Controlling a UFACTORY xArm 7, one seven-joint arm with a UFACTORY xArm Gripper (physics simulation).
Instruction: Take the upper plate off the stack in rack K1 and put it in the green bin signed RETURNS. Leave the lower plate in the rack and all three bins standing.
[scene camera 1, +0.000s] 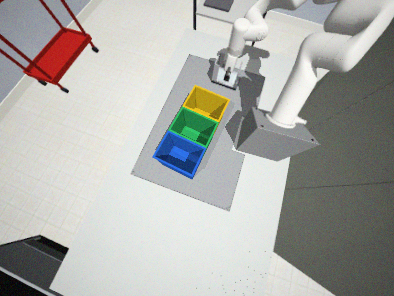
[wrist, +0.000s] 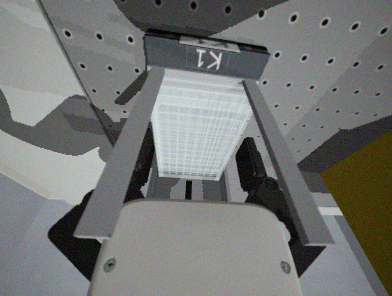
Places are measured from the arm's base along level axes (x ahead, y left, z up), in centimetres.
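Where they show: gripper, fingertip midpoint: (scene camera 1: 228, 75) (wrist: 197, 142); arm's base, origin of the base link: (scene camera 1: 279, 121).
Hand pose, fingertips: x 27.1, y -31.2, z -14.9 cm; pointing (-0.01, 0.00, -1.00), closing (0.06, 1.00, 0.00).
Each offset is from my fingertips to the top centre of the thing. Level surfaces: height alone.
Rack K1 (scene camera 1: 223, 86) (wrist: 167, 56) stands on the grey perforated mat, with its label panel at the top of the wrist view. A clear, gridded upper plate {dx +1.6, dy -0.2, dz -0.3 cm} (wrist: 200, 120) lies between its uprights; the lower plate cannot be told apart beneath it. My gripper (scene camera 1: 227, 76) (wrist: 197, 142) is open and empty, its black fingers on either side of the plate's near end, with gaps. The left finger is partly hidden by a rack upright. The green bin {dx +7.4, dy +44.2, dz +13.0 cm} (scene camera 1: 192, 132) stands upright in the middle of the bin row; its RETURNS sign cannot be read.
The yellow bin {dx +5.6, dy +31.3, dz +13.0 cm} (scene camera 1: 206, 104) (wrist: 362, 180) stands nearest the rack, and the blue bin {dx +9.4, dy +57.2, dz +13.0 cm} (scene camera 1: 180, 154) is at the far end of the row. Both are upright. The mat {dz -4.9 cm} (scene camera 1: 210, 192) lies on the white table. A red cart (scene camera 1: 60, 54) stands on the floor at the upper left.
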